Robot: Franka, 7 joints.
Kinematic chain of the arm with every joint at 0, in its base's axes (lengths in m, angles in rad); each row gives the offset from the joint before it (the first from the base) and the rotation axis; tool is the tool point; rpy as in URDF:
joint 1: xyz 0 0 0.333 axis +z
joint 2: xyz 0 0 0 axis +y
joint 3: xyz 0 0 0.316 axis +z
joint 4: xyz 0.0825 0 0 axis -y
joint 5: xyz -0.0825 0 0.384 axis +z
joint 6: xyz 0 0 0 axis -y
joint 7: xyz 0.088 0 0 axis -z
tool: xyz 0 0 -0.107 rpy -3.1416 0 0
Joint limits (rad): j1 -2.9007..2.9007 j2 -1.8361..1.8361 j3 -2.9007..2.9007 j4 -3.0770..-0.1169 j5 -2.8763..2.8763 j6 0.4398..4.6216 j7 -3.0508..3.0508
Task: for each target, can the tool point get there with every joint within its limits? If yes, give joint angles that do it. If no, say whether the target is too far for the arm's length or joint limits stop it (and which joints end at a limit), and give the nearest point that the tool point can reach.
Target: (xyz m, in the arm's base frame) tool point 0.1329 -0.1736 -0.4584
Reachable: no: joint limits stop it (at a limit: joint 2) | nearest point 0.1392 -0.1818 -0.3580 | short by 0.101 m
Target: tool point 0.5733 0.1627 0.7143
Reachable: yes | joints 1.9854 -0.0947 -1.7668 -1.6886 -0.9735 3.1136 -0.3534
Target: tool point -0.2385 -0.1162 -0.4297
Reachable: no: joint limits stop it (at a limit: joint 2) | nearest point -0.2404 -0.1171 -0.3605 | short by 0.069 m
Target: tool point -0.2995 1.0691 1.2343
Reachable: no: too far | nearest point -0.1797 0.6414 0.8737 | short by 0.572 m
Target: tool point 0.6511 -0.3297 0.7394
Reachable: yes | joints -0.8010 0.6376 0.5712 -0.7621 -2.0234 2.7079 1.6195
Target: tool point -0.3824 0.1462 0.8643
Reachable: yes | joints 1.3799 -0.8645 0.6851 -1.7374 -2.2229 2.7042 1.3391
